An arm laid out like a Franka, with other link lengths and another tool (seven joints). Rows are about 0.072 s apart.
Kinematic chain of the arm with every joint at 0, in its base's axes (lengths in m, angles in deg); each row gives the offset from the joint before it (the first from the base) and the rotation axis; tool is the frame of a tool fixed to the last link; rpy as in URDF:
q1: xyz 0 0 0.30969 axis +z
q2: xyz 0 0 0 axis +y
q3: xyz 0 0 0.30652 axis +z
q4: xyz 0.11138 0 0 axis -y
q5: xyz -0.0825 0 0.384 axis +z
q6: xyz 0 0 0 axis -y
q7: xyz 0.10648 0 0 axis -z
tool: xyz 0.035 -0.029 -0.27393 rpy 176 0 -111
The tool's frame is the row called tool.
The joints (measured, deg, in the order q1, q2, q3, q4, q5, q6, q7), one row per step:
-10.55 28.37 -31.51 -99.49 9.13 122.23 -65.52
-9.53 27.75 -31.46 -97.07 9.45 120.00 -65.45
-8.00 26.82 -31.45 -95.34 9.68 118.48 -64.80
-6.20 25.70 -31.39 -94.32 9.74 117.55 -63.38
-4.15 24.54 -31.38 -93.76 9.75 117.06 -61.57
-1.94 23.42 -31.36 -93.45 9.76 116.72 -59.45
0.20 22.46 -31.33 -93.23 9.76 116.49 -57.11
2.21 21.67 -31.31 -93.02 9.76 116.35 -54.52
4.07 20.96 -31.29 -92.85 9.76 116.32 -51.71
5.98 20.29 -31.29 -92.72 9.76 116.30 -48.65
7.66 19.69 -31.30 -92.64 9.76 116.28 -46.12
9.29 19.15 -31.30 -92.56 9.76 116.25 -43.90
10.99 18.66 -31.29 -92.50 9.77 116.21 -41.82
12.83 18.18 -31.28 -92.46 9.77 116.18 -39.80
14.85 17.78 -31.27 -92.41 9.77 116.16 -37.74
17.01 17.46 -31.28 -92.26 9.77 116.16 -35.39
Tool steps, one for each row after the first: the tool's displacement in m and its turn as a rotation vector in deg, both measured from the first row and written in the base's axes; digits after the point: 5 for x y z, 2 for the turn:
0.01984 0.01129 0.02220 0.16 -1.05 1.17
0.04077 0.02738 0.04429 0.12 -2.37 2.22
0.06034 0.04675 0.06398 -0.01 -3.72 2.80
0.07878 0.06846 0.08146 -0.15 -5.09 3.14
0.09598 0.09269 0.09666 -0.17 -6.36 3.30
0.11109 0.11660 0.10946 -0.12 -7.50 3.16
0.12426 0.13906 0.12049 -0.06 -8.55 2.64
0.13570 0.15981 0.13053 0.02 -9.59 1.74
0.14614 0.18116 0.13980 0.18 -10.57 0.61
0.15439 0.20027 0.14774 0.39 -11.40 -0.24
0.16179 0.21937 0.15490 0.64 -12.12 -0.83
0.16873 0.23985 0.16119 0.95 -12.75 -1.20
0.17542 0.26234 0.16718 1.30 -13.33 -1.38
0.18194 0.28735 0.17233 1.68 -13.84 -1.42
0.18834 0.31396 0.17763 2.07 -14.38 -1.61

